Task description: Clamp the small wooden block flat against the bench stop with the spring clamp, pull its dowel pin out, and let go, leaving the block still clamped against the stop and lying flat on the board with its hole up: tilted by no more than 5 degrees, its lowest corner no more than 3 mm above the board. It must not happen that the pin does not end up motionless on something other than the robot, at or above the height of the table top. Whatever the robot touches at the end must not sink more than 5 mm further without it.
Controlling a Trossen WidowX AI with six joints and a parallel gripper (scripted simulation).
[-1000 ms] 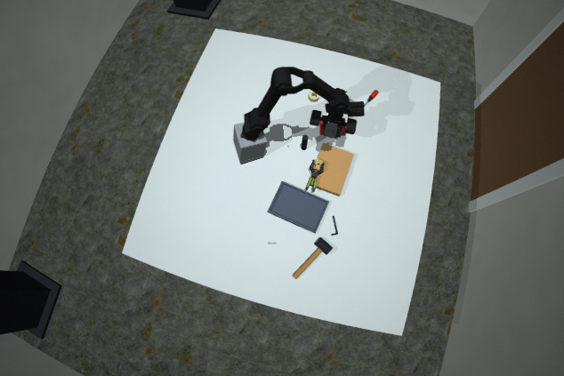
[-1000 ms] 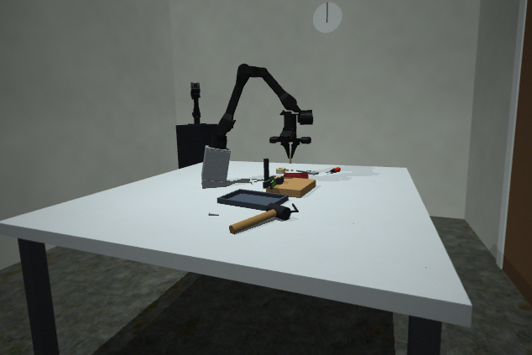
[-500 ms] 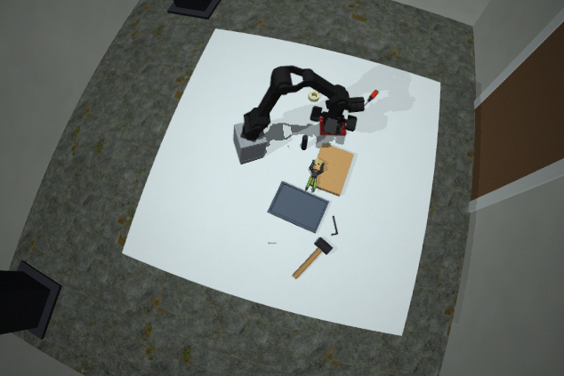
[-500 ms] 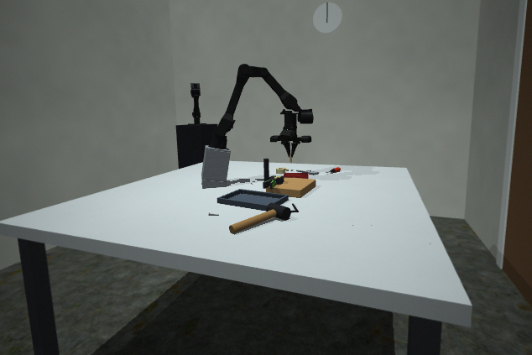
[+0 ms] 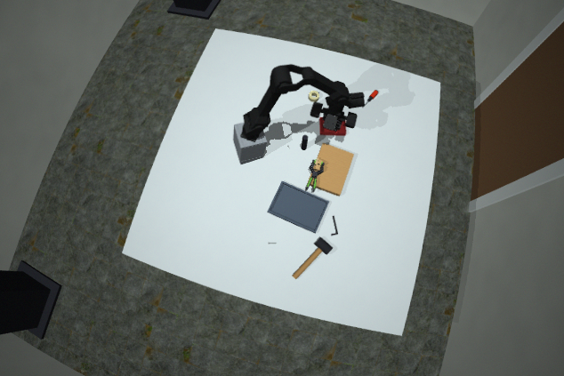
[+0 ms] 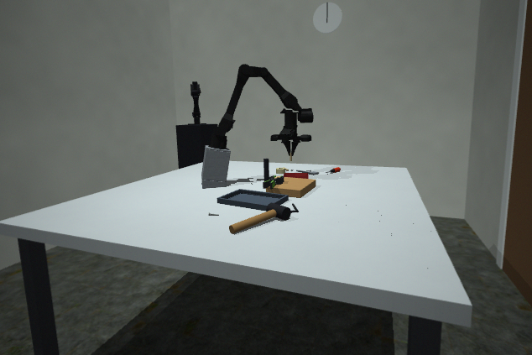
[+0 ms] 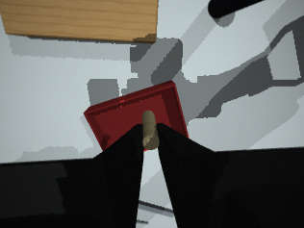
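The red tray lies 15 cm below my hand, 4 cm to the left of it and 1 cm ahead of it. The rest, counted from my hand: dowel pin 4 cm below; then wooden board 16 cm to the right, 14 cm below, 6 cm ahead; then small wooden block 17 cm to the right, 12 cm below.
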